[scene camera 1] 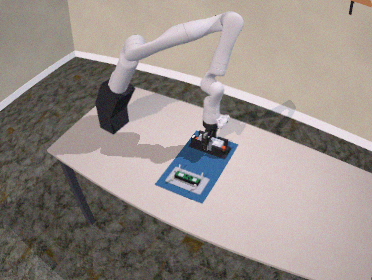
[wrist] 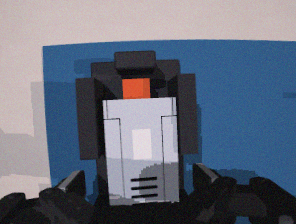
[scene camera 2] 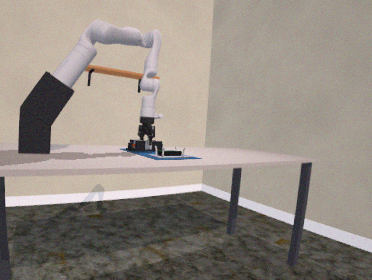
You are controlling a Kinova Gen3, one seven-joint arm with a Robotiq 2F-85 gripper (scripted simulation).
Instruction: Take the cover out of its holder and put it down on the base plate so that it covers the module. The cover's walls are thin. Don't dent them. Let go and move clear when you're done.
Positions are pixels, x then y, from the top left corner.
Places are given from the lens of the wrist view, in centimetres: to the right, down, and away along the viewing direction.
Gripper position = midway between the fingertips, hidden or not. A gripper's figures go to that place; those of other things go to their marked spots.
gripper [wrist: 139, 179]: -1, 5, 15
light grey cover [wrist: 140, 132]: 0, 1, 13
